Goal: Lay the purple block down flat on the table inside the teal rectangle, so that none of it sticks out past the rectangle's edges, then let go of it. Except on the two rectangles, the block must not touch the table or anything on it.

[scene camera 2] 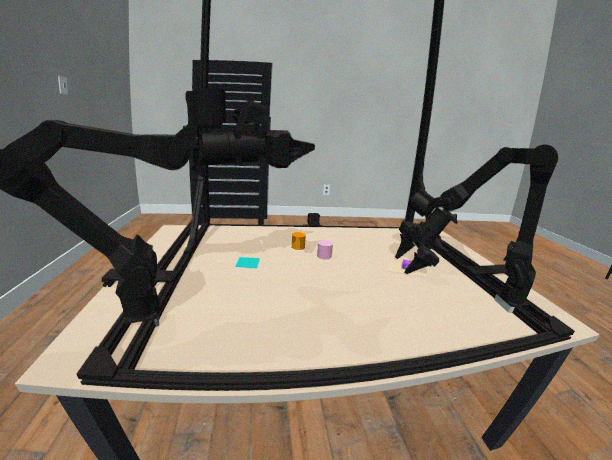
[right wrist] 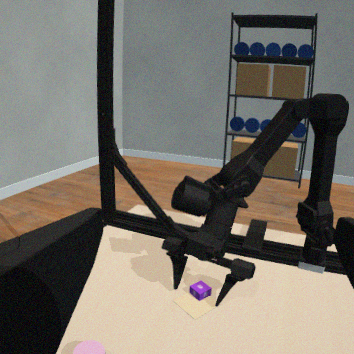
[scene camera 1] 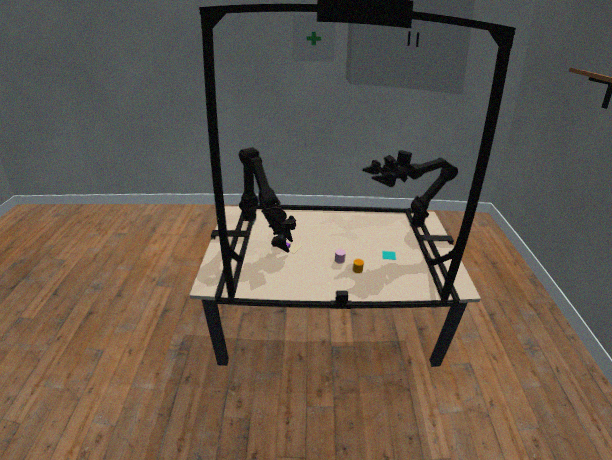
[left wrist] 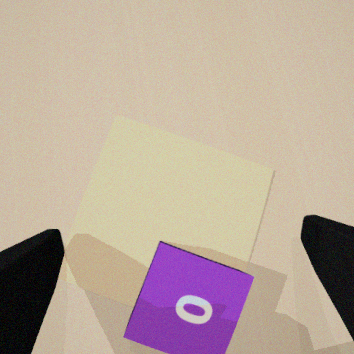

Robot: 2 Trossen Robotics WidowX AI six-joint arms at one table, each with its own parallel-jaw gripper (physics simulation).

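Places are measured from the left arm's base along level axes (x left, y back, z up), in centimetres.
Pixels of known places: left gripper, fingertip midpoint: (scene camera 2: 400, 265) (right wrist: 194, 297) (scene camera 1: 290, 246) (left wrist: 183, 235); right gripper, fingertip midpoint: (scene camera 2: 303, 145) (right wrist: 222, 225) (scene camera 1: 367, 173); left arm's base at its link origin: (scene camera 2: 512, 299) (right wrist: 312, 257) (scene camera 1: 249, 218); right arm's base at its link origin: (scene camera 2: 141, 311) (scene camera 1: 418, 224).
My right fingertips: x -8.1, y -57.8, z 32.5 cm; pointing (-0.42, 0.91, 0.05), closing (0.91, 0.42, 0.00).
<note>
For each thing: its top centre in the pictures, then the offset to it from my right fingertips. "spot": a spot on its surface instead.
- purple block at its top centre: (left wrist: 189, 307) (right wrist: 200, 286) (scene camera 2: 408, 262) (scene camera 1: 285, 244) dx -13.2, dy +35.0, dz -32.5 cm
- pale yellow rectangle at a spot on its surface: (left wrist: 170, 175) (right wrist: 190, 306) (scene camera 2: 393, 267) spot: dx -13.1, dy +30.4, dz -34.3 cm
- teal rectangle at a spot on its surface: (scene camera 2: 247, 262) (scene camera 1: 389, 255) spot: dx -13.1, dy -13.7, dz -34.3 cm
- pink cylinder at its top centre: (right wrist: 88, 351) (scene camera 2: 325, 242) (scene camera 1: 340, 252) dx -19.8, dy +9.5, dz -29.8 cm
- orange cylinder at its top centre: (scene camera 2: 299, 234) (scene camera 1: 358, 262) dx -26.0, dy +1.4, dz -29.9 cm
The purple block (scene camera 1: 288, 245) (scene camera 2: 406, 264) (left wrist: 190, 280) (right wrist: 200, 290), marked with a white 0, rests at a corner of the pale yellow rectangle (scene camera 2: 394, 268) (left wrist: 170, 175) (right wrist: 192, 308). Its lower edge is cut off in the left wrist view. My left gripper (scene camera 2: 402, 265) (right wrist: 194, 297) is open and empty, low over the table, its fingers apart on either side of the block. My right gripper (scene camera 1: 369, 174) is open and empty, high above the table. The teal rectangle (scene camera 1: 389, 255) (scene camera 2: 247, 262) lies flat, far from the block, with nothing on it.
A pink cylinder (scene camera 1: 340, 256) (scene camera 2: 325, 250) (right wrist: 89, 347) and an orange cylinder (scene camera 1: 358, 266) (scene camera 2: 298, 241) stand between the two rectangles, the orange one nearer the table edge with the small black box (scene camera 1: 341, 296). A black frame (scene camera 1: 215, 150) rises around the table.
</note>
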